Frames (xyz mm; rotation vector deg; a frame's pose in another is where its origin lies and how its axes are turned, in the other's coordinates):
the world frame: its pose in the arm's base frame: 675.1 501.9 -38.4 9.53 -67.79 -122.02
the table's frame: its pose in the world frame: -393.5 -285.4 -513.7 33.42 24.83 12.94
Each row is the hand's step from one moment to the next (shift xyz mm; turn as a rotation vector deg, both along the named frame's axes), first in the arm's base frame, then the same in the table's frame.
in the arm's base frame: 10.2 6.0 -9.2 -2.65 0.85 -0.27
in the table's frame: -11.4 -5.4 -8.0 0.15 -0.73 2.69
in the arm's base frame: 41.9 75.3 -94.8 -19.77 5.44 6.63
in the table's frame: -106.6 -68.1 -20.5 4.09 2.66 20.99
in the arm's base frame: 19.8 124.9 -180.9 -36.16 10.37 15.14
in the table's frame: -164.3 -147.2 7.3 7.86 7.82 39.00
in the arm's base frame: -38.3 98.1 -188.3 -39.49 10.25 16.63
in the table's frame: -120.7 -172.4 47.4 9.57 8.45 42.17
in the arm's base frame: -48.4 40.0 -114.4 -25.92 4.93 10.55
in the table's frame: -46.5 -114.0 43.3 7.80 4.89 26.88
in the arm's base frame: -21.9 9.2 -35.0 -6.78 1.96 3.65
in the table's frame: -8.9 -37.0 18.4 1.66 2.25 7.44
